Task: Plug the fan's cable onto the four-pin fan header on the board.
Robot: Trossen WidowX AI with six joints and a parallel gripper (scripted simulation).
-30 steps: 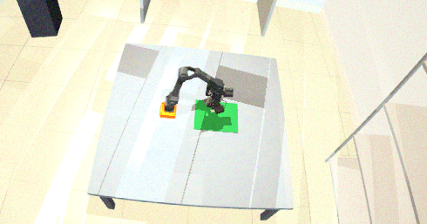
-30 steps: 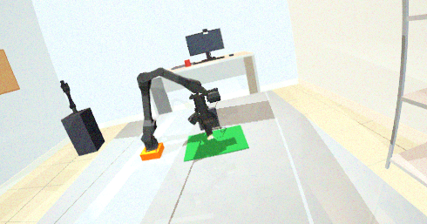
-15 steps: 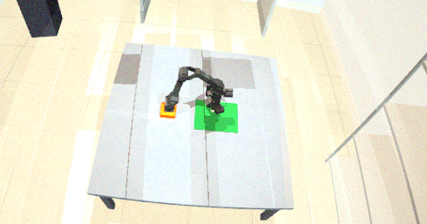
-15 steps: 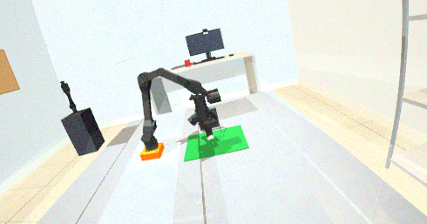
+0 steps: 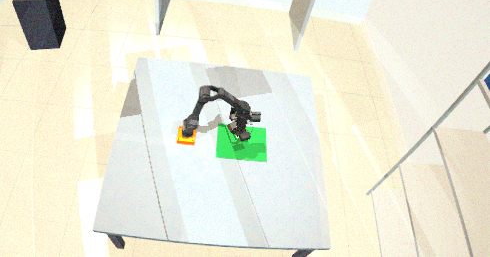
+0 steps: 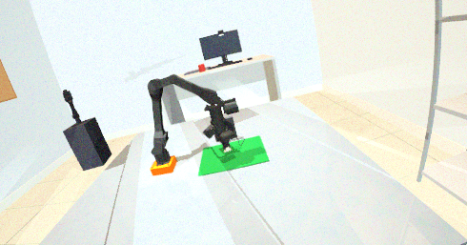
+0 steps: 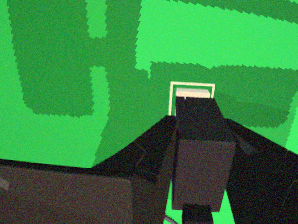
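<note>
The dark fan plug is 10 mm ahead of my gripper tip and 10 mm above it. The rest, counted from my gripper tip: green circuit board: 40 mm to the right, 40 mm below, 20 mm ahead; then fan: 140 mm to the left, 30 mm ahead, 30 mm above.
</note>
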